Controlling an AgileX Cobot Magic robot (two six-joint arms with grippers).
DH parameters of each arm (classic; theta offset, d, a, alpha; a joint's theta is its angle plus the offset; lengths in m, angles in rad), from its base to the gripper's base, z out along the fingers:
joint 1: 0 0.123 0 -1.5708
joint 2: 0.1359 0 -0.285 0
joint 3: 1.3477 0 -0.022 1.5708
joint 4: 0 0.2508 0 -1.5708
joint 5: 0 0 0.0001 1.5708
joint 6: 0 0.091 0 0
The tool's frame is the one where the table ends.
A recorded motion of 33 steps. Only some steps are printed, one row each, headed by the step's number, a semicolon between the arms.
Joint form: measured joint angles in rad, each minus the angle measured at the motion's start. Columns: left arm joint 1, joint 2, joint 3, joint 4, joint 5, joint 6; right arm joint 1, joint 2, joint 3, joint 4, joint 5, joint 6.
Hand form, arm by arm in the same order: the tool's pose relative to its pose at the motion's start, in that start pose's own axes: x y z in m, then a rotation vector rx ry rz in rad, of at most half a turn. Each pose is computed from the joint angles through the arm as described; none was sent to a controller.
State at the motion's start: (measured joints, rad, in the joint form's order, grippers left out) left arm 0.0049 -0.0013 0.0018 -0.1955 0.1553 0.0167; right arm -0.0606 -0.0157 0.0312 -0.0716 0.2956 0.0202
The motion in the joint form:
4: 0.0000 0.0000 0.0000 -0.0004 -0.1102 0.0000; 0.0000 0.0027 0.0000 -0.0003 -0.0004 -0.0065
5: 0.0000 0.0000 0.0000 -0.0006 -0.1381 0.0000; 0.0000 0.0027 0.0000 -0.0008 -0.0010 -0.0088
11: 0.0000 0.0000 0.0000 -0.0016 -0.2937 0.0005; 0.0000 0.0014 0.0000 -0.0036 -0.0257 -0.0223
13: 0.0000 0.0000 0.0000 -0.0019 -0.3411 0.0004; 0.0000 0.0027 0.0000 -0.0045 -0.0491 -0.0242
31: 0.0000 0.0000 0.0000 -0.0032 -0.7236 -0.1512; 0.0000 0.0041 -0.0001 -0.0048 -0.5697 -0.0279
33: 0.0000 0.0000 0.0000 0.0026 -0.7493 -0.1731; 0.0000 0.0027 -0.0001 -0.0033 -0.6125 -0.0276
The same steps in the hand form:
4: -0.0100 0.0002 -0.0005 -0.0018 -0.1102 -0.0004; 0.0001 0.0000 0.0002 -0.0001 0.0023 -0.0068
5: -0.0125 0.0002 -0.0009 -0.0023 -0.1381 -0.0006; 0.0000 0.0000 0.0002 0.0001 0.0017 -0.0096
11: -0.0263 0.0005 -0.0039 -0.0050 -0.2937 -0.0011; -0.0023 0.0000 0.0001 0.0007 -0.0243 -0.0258
13: -0.0304 0.0005 -0.0052 -0.0058 -0.3411 -0.0015; -0.0044 0.0000 0.0001 0.0006 -0.0464 -0.0286
31: -0.0603 0.0012 -0.0227 0.0420 -0.7231 -0.1477; -0.0490 0.0011 -0.0139 -0.0038 -0.5657 -0.0320
33: -0.0620 0.0009 -0.0243 0.0529 -0.7483 -0.1623; -0.0523 0.0012 -0.0162 -0.0041 -0.6099 -0.0301

